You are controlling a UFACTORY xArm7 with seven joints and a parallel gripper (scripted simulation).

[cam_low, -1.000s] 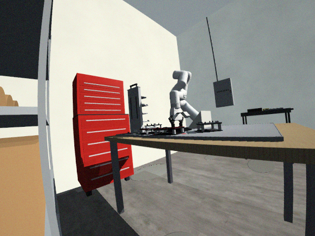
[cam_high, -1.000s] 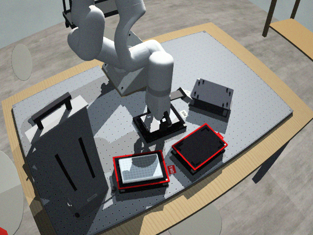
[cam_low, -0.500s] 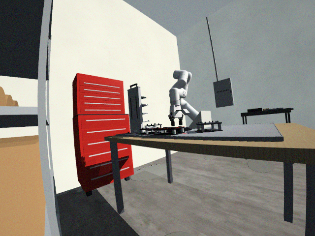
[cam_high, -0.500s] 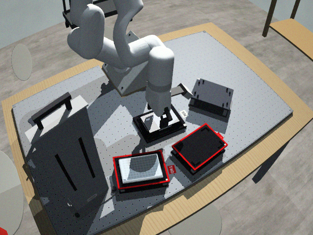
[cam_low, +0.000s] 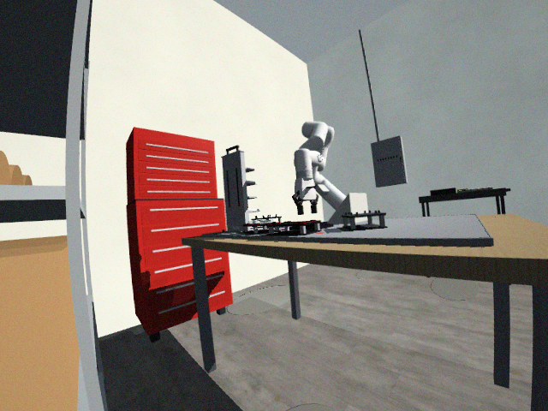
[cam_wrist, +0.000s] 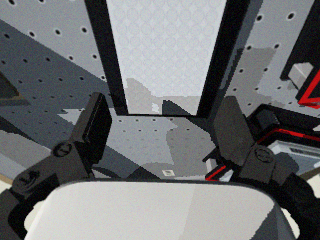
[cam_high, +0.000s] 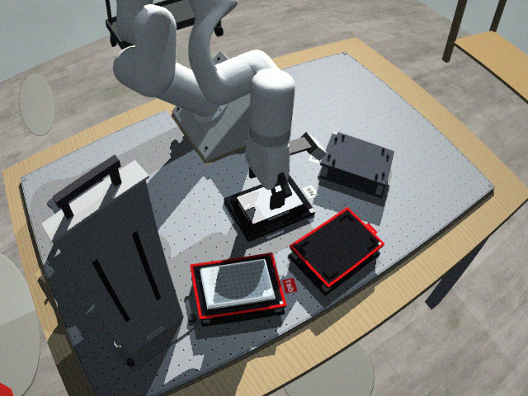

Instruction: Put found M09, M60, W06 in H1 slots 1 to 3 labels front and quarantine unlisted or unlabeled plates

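Right now the dark-framed plate is 1 cm to the left of my hand and 5 cm below it. Round my hand: deck label: 7 cm behind, 19 cm to the left, 7 cm below; white well plate: 15 cm ahead, 16 cm to the right, 3 cm below; black nest N6: 1 cm to the left, 7 cm below.
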